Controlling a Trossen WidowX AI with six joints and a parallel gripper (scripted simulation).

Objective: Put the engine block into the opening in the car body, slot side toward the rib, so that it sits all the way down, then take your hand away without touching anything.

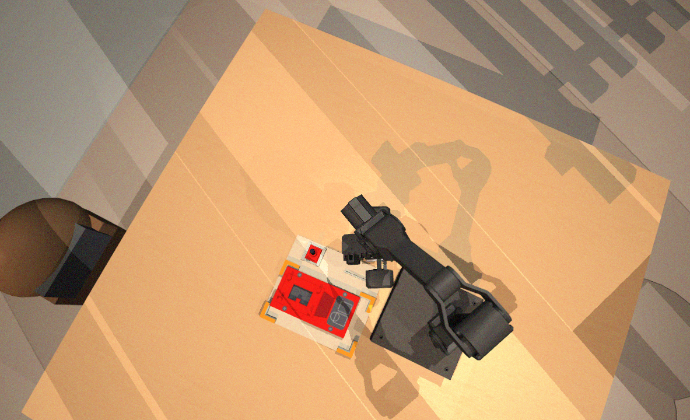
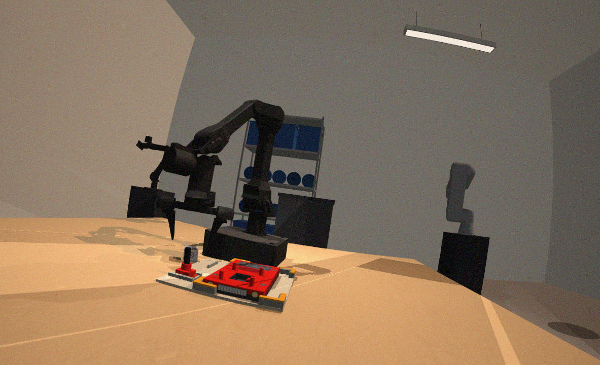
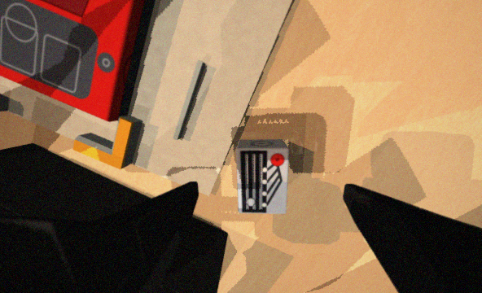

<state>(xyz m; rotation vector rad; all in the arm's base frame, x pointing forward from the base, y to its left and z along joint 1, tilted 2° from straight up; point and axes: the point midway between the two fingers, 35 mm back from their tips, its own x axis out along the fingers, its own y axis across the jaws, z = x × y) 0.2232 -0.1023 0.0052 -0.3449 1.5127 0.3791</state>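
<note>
The engine block lies 1 cm behind my gripper tip, 1 cm to the left of it and 3 cm below it.
</note>
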